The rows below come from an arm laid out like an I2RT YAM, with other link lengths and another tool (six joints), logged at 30 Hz.
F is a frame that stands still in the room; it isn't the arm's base.
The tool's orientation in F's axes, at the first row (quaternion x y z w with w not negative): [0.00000, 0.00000, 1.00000, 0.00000]
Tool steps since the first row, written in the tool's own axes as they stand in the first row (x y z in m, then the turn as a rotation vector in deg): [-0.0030, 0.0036, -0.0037, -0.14, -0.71, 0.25]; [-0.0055, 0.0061, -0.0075, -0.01, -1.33, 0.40]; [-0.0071, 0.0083, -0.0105, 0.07, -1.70, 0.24]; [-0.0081, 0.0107, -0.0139, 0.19, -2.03, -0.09]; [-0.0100, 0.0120, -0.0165, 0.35, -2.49, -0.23]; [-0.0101, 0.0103, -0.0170, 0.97, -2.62, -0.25]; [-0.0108, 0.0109, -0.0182, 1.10, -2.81, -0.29]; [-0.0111, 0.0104, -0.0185, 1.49, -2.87, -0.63]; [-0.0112, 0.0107, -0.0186, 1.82, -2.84, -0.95]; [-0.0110, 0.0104, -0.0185, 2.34, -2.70, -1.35]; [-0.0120, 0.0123, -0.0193, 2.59, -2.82, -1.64]
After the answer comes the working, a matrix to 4 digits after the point.
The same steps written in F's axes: [0.0030, -0.0036, -0.0037, 0.14, 0.71, 0.25]; [0.0055, -0.0061, -0.0075, 0.01, 1.33, 0.40]; [0.0071, -0.0083, -0.0105, -0.07, 1.70, 0.24]; [0.0081, -0.0107, -0.0139, -0.19, 2.03, -0.09]; [0.0100, -0.0120, -0.0165, -0.35, 2.49, -0.23]; [0.0101, -0.0103, -0.0170, -0.97, 2.62, -0.25]; [0.0108, -0.0109, -0.0182, -1.10, 2.81, -0.29]; [0.0111, -0.0104, -0.0185, -1.49, 2.87, -0.63]; [0.0112, -0.0107, -0.0186, -1.82, 2.84, -0.95]; [0.0110, -0.0104, -0.0185, -2.34, 2.70, -1.35]; [0.0120, -0.0123, -0.0193, -2.59, 2.82, -1.64]
The tool's axes in the first row as the columns of a matrix, in F's axes (rounded; the answer above uses it unrounded):
[-1.0000, 0.0000, 0.0000]
[0.0000, -1.0000, 0.0000]
[0.0000, 0.0000, 1.0000]

